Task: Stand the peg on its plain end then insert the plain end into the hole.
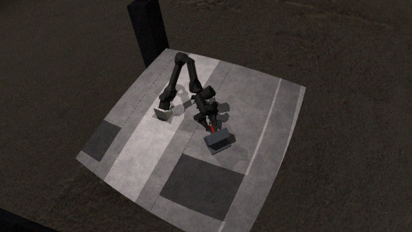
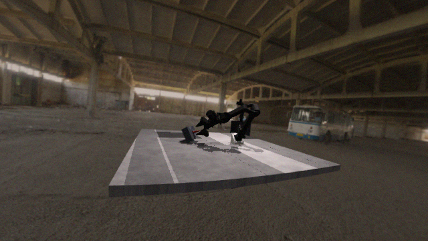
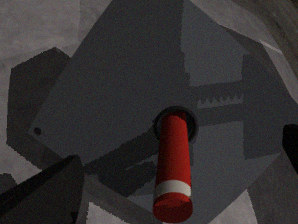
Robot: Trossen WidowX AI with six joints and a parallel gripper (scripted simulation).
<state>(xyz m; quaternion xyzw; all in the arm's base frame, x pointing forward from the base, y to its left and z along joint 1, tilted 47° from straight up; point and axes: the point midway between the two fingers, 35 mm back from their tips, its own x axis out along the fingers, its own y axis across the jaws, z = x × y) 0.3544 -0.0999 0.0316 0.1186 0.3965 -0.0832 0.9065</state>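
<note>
The red peg lies 10 mm below my gripper tip. The rest, counted from my gripper tip: sloped panel: 40 mm ahead, 30 mm to the right, 30 mm below.
</note>
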